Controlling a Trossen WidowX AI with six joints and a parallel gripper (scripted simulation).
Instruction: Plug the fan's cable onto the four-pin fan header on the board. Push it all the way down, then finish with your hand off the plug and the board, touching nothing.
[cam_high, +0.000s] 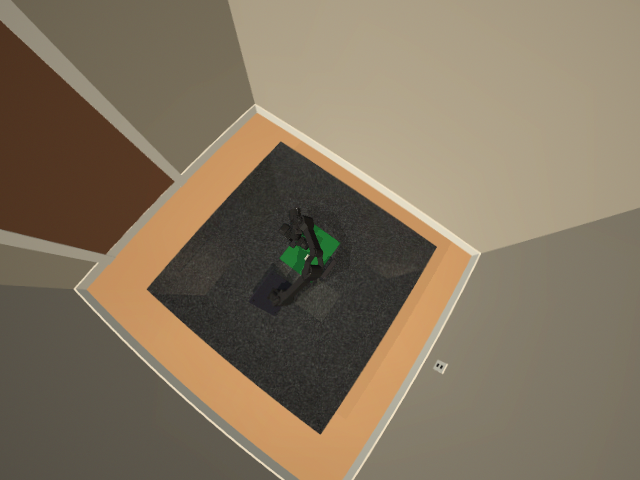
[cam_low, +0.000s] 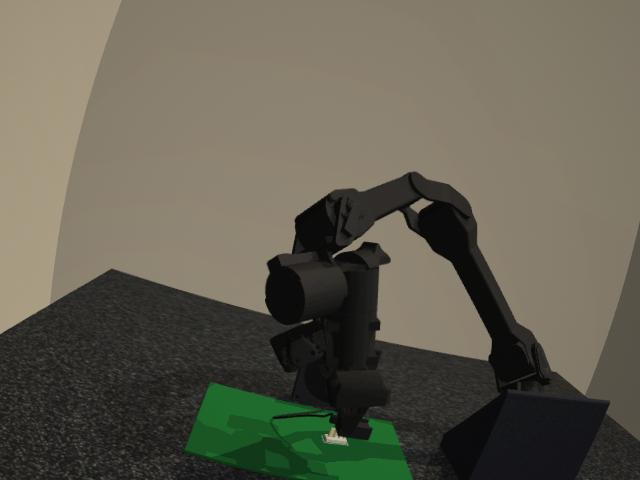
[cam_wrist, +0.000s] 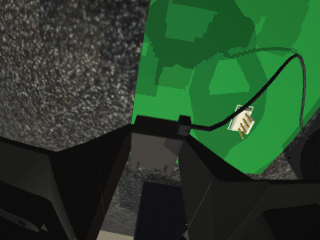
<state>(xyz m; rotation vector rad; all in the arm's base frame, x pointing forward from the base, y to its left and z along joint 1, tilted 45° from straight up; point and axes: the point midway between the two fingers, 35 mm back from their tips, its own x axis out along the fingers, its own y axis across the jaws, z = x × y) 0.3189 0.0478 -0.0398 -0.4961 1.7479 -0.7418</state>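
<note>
Right now my gripper tip is 10 mm past the black fan plug. Also, from my gripper tip: cream four-pin header 20 mm behind, 100 mm to the right, 80 mm below; then green board 20 mm ahead, 100 mm to the right, 90 mm below; then black fan 30 mm behind, 240 mm to the right, 20 mm below.
</note>
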